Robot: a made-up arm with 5 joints.
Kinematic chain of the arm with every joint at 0, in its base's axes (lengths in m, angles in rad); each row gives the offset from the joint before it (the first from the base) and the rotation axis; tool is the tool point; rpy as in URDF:
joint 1: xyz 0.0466 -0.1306 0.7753 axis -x
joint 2: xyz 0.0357 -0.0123 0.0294 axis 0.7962 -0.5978 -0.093
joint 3: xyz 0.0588 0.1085 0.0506 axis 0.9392 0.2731 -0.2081
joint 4: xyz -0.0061 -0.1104 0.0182 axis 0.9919 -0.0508 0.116
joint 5: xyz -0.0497 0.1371 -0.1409 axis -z
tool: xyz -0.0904 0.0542 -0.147 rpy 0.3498 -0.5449 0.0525
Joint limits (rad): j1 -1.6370..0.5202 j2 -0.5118..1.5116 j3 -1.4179..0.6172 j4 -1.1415..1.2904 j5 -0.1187..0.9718
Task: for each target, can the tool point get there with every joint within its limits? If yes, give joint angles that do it. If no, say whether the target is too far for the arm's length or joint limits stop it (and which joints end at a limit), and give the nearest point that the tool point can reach.
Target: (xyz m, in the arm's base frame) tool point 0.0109 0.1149 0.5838
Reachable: yes | joints 0.2453 -0.2940 -0.1239 0.5364 0.7472
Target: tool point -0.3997 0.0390 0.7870
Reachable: no: joint limits stop it (at a limit: joint 1, joint 2, joint 3, joint 5) | nearest point -0.1758 0.0698 0.7507 | short by 0.229 m
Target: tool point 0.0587 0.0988 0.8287
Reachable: yes | joints -1.3446 0.1549 -0.3667 -0.0407 0.1973
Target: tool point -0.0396 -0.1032 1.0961
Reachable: yes | joints -0.8902 0.9634 -0.2572 0.9181 0.1315
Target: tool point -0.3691 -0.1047 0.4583
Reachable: no: joint limits stop it (at a limit: joint 2, joint 3, joint 4) | nearest point -0.1726 -0.1128 0.5577 | short by 0.220 m
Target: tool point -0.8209 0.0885 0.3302
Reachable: no: too far | nearest point -0.1753 -0.0367 0.5846 | short by 0.705 m
